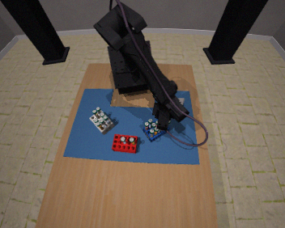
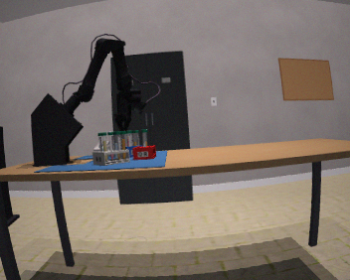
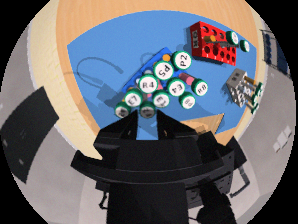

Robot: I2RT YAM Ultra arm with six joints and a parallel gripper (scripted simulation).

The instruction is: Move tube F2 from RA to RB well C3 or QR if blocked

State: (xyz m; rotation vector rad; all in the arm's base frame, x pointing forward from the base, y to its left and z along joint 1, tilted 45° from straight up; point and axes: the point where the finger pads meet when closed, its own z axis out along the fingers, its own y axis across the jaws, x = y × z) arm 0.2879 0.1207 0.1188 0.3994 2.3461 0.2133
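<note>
My hand is 6 cm above the white-capped tube and 1 cm short of it. The rest, counted from my hand: white rack RB (35 cm to the right, 10 cm below, 6 cm behind); blue rack RA (10 cm below, 3 cm to the right, 2 cm ahead); red rack QR (21 cm to the right, 10 cm below, 8 cm ahead).
</note>
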